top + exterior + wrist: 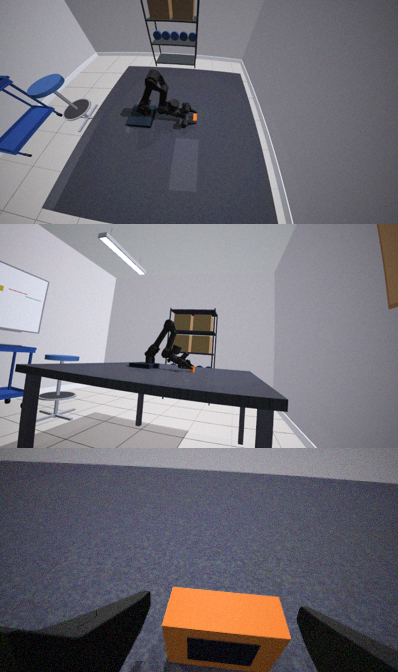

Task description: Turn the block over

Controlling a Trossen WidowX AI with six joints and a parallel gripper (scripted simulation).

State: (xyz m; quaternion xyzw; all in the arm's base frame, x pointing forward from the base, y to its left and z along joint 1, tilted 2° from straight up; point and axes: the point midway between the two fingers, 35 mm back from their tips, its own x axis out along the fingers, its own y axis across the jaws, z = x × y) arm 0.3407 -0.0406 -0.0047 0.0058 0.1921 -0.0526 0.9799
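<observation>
My gripper tip is now 20 mm past the block and 10 mm above it.
</observation>
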